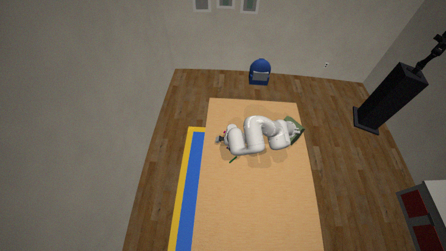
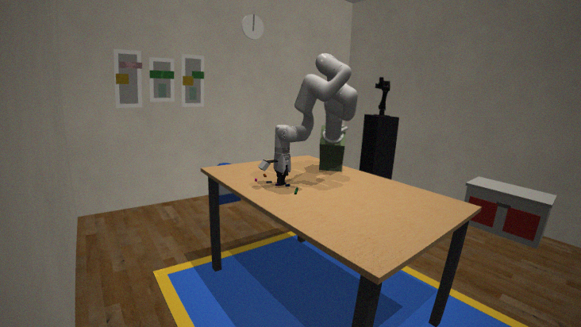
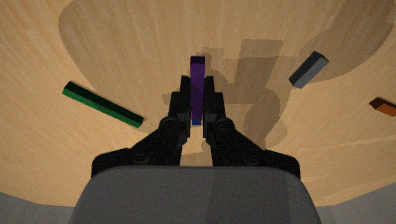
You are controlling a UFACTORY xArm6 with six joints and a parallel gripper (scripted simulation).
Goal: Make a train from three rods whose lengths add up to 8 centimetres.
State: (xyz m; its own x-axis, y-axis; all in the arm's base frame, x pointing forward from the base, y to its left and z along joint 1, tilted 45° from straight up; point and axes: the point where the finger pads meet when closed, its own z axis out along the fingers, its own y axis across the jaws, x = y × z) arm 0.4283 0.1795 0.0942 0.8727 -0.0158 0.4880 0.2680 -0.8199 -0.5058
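Now: the grey rod 80 mm to the right of my hand, 40 mm ahead of it and 30 mm below it. From my hand the other things lie so: green rod 80 mm to the left, 60 mm behind, 30 mm below; then magenta rod 130 mm to the right, 110 mm ahead, 30 mm below; then purple rod 20 mm below.
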